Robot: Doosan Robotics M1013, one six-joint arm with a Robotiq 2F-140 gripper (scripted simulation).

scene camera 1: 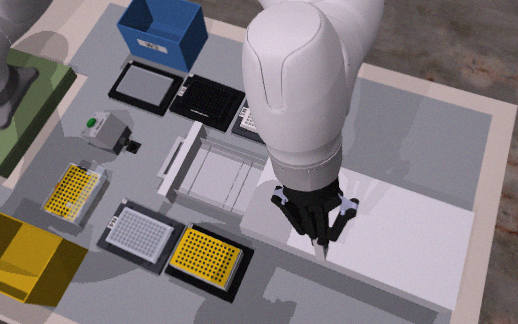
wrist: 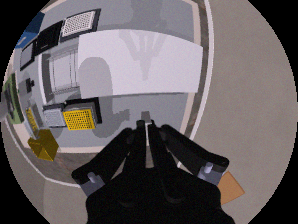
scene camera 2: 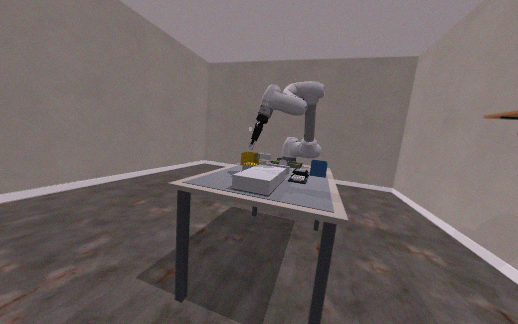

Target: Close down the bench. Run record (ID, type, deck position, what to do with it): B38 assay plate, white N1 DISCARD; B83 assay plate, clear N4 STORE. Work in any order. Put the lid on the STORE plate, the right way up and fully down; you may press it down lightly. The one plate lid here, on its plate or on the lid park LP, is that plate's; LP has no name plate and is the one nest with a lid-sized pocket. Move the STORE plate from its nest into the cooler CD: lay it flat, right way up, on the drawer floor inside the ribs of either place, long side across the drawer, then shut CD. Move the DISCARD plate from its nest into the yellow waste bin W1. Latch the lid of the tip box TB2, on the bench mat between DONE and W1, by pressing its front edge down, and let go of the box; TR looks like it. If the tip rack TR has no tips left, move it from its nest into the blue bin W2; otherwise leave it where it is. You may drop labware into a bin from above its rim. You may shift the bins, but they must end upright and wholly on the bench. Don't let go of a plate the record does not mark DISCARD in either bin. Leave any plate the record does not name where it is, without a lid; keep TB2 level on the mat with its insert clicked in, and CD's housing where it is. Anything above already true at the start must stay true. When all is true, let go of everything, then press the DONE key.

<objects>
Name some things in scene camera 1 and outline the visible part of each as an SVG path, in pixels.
My gripper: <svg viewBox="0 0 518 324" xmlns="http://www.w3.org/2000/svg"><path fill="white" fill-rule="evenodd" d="M276 186L271 201L281 209L299 235L309 235L314 246L316 260L325 262L329 250L329 241L336 242L347 222L356 217L359 200L356 198L348 200L343 197L343 191L339 188L339 176L328 186L310 192L293 190L284 185L283 187ZM340 206L340 212L333 226L329 227L329 212Z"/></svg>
A cooler CD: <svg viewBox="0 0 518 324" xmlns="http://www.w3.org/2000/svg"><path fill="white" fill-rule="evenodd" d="M340 206L329 212L329 227L332 227L340 211ZM177 137L157 175L158 178L164 179L157 192L164 202L173 204L178 194L242 219L239 226L242 234L437 313L455 311L474 212L341 167L338 174L339 188L343 191L343 197L346 199L356 198L359 200L356 217L347 222L336 242L329 241L326 261L316 260L314 246L307 234L299 235L281 209L271 201L276 186L283 187L283 184L274 174L270 157L267 161L205 140L207 133L203 123L198 121L194 122L186 139Z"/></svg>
A yellow tip rack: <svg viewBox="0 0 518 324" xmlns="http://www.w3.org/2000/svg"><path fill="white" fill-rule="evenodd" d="M188 227L170 261L170 265L228 292L243 258L243 251Z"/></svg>
</objects>
